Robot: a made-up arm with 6 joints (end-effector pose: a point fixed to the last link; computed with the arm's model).
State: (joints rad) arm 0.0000 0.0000 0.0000 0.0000 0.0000 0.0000
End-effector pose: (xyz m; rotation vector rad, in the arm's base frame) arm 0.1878 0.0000 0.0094 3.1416 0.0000 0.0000
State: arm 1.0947 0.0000 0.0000 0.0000 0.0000 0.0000
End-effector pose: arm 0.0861 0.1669 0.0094 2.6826 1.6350 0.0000
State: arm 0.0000 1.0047 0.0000 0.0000 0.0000 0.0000
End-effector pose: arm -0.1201 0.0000 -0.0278 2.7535 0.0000 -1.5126
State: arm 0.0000 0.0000 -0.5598 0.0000 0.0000 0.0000
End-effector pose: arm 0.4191 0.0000 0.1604 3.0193 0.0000 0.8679
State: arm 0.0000 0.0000 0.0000 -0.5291 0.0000 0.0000
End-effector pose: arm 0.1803 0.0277 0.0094 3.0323 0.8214 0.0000
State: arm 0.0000 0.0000 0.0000 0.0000 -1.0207 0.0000
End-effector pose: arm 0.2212 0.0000 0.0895 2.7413 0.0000 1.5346
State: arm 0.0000 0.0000 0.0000 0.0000 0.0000 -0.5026
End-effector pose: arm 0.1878 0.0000 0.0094 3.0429 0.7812 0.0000
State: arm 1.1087 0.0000 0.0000 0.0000 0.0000 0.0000
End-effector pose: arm 0.0837 0.1681 0.0094 2.6711 1.6537 0.0000
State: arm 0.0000 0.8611 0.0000 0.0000 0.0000 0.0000
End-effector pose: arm -0.0761 0.0000 -0.0419 2.8549 0.0000 -1.3112
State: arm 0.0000 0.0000 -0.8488 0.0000 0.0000 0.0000
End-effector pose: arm 0.4965 0.0000 0.2818 2.8629 0.0000 1.2936
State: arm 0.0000 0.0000 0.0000 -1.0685 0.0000 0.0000
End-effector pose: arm 0.1594 0.0480 0.0094 2.7038 1.5997 0.0000
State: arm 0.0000 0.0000 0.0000 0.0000 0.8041 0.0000
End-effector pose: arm 0.1207 0.0000 -0.0087 2.8911 0.0000 -1.2293
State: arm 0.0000 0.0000 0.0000 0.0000 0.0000 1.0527
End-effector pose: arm 0.1878 0.0000 0.0094 2.7164 -1.5783 0.0000
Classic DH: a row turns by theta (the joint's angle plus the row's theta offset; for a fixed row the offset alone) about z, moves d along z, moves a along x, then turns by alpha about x. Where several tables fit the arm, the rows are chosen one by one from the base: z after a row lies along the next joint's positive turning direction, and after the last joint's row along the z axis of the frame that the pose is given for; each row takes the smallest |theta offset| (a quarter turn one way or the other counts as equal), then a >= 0, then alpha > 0; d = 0 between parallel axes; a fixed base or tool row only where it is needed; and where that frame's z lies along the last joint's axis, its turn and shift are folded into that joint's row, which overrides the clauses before.
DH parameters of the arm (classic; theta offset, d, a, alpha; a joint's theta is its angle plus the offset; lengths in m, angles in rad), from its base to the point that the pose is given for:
joint 1: 0 0.271 0 -1.5708
joint 2: -1.3847 0 0.22 0
joint 3: 1.3847 0 0.0923 -1.5708
joint 4: 0 0.4079 0 1.5708
joint 5: 0 0 0.0548 -1.5708
joint 6: 0 0.0699 0 0

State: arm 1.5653 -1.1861 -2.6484 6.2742 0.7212 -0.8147
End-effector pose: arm -0.0031 -0.5695 0.7162 -0.0205 -0.0310 -2.3976
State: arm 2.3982 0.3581 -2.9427 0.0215 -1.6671 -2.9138
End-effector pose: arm -0.1200 0.1122 0.8362 1.3069 -0.6594 2.2857
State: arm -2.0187 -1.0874 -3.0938 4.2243 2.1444 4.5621
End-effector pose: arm 0.1890 0.5737 0.5029 0.3511 -2.2197 -0.2799
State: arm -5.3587 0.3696 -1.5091 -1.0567 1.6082 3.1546
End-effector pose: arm 0.3859 0.4076 0.3173 -1.4004 2.1723 -1.6246
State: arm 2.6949 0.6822 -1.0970 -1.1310 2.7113 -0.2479
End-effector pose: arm -0.3025 0.2241 0.1007 0.0624 0.7122 0.4991
